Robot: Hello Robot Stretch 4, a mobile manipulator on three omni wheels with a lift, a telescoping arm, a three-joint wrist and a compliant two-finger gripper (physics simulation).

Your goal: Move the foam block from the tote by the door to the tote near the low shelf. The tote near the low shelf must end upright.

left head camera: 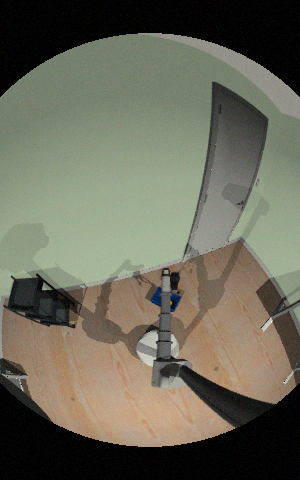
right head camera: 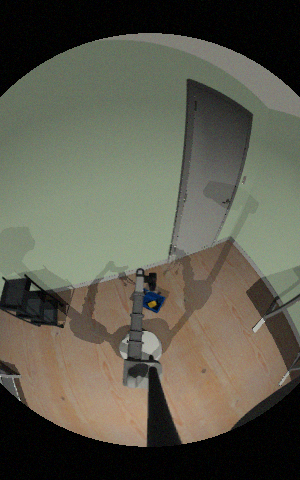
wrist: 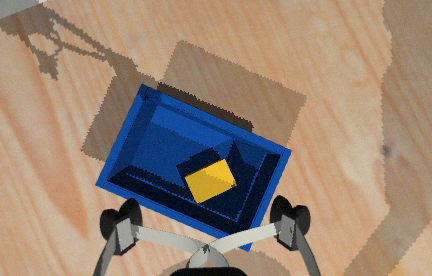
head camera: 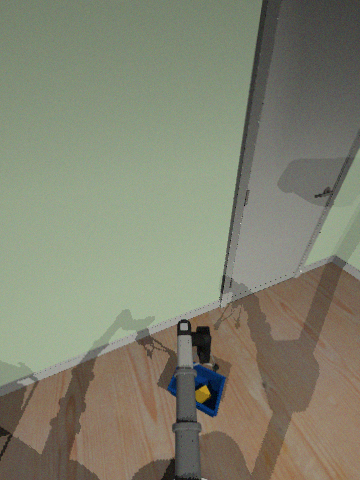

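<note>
A blue tote stands upright on the floor by the door. It also shows in the right head view. The yellow foam block lies inside it, towards the lower right part of the tote in the wrist view. My gripper is open and empty, with its fingers spread wide. It hangs above the tote, and the block lies ahead of the fingertips in the wrist view, touching neither finger. In the head view my arm covers the tote's left part. The tote near the low shelf does not show.
A grey door is in the green wall behind the tote. A black stepped rack stands at the far left by the wall. Light-coloured furniture legs show at the right edge and lower left of both side head views.
</note>
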